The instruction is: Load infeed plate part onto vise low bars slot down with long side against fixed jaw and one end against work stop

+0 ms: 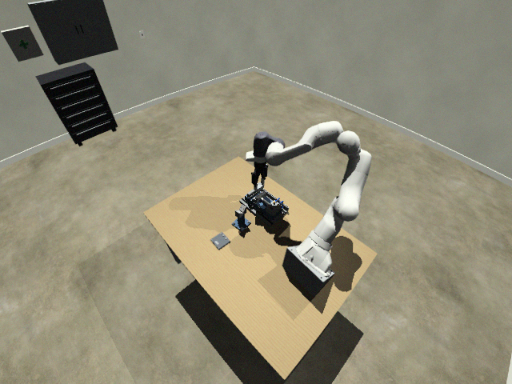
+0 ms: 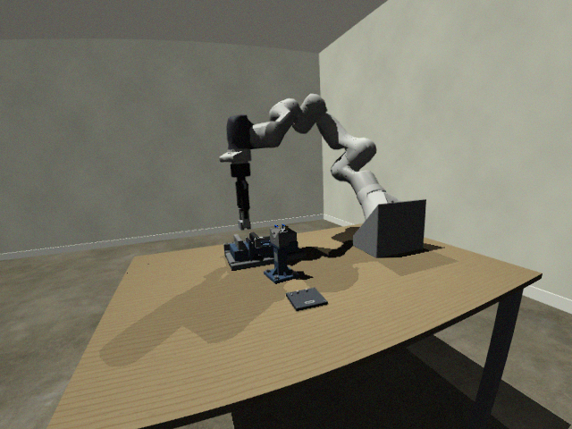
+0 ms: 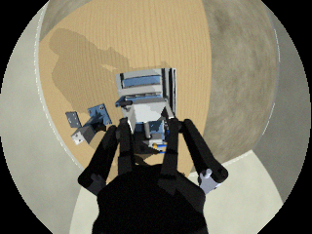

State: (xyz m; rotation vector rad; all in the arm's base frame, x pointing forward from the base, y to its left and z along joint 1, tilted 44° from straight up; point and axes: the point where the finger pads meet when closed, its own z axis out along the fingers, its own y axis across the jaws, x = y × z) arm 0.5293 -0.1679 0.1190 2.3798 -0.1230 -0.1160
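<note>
My hand is 30 mm above the part.
</note>
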